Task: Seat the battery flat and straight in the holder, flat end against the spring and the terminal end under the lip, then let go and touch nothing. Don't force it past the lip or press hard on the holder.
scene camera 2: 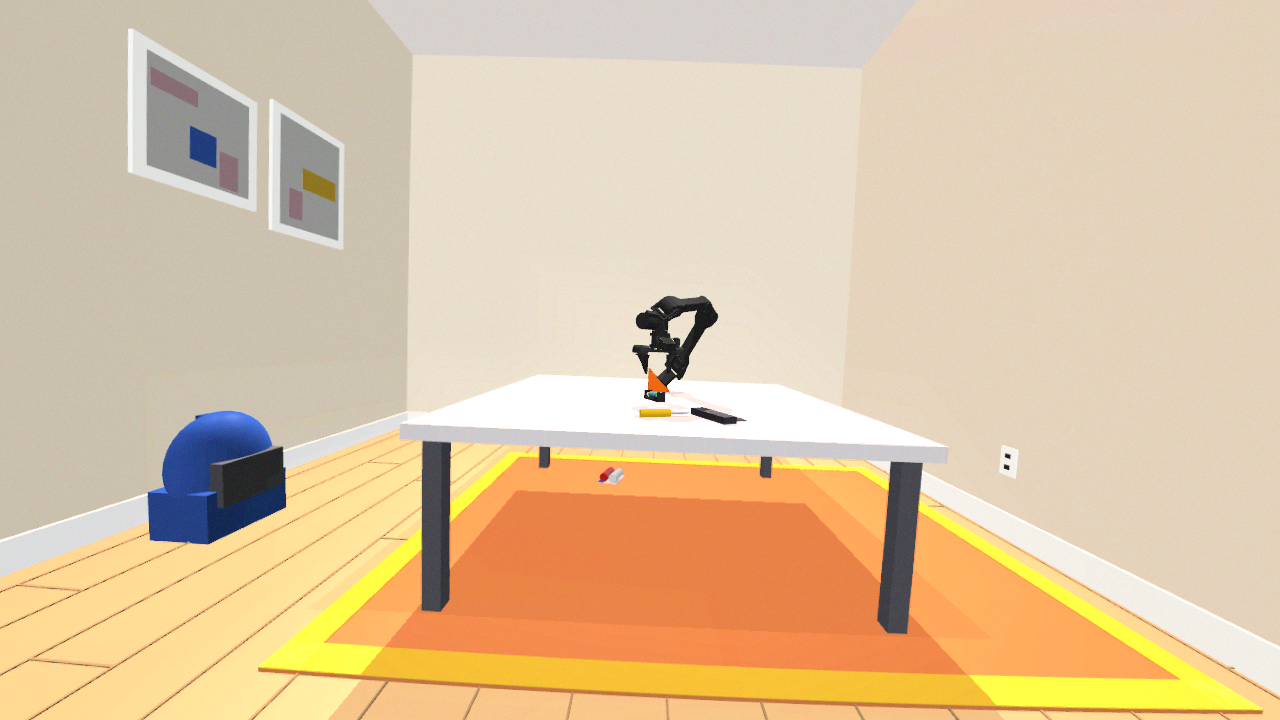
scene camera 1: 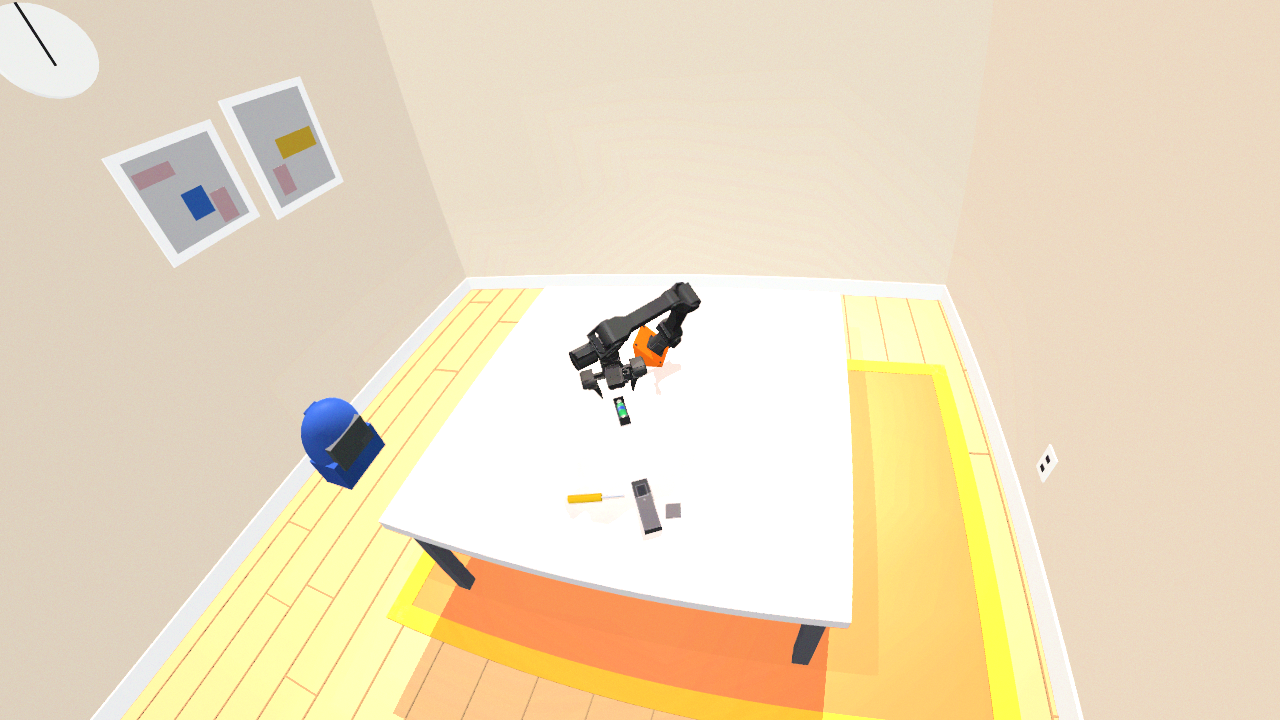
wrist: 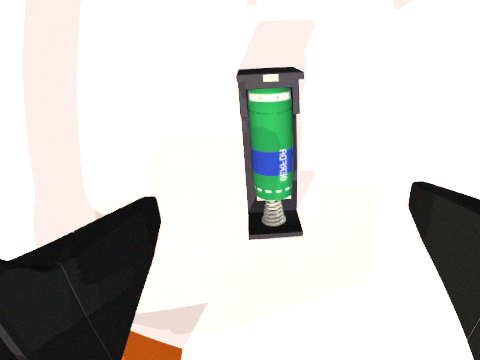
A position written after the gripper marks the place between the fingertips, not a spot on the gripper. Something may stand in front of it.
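Observation:
Open and holding nothing, the gripper [scene camera 1: 617, 394] can be seen in scene camera 2 [scene camera 2: 657, 373] and in the wrist view [wrist: 289, 202] too. A remote [scene camera 1: 644, 499] is also visible.

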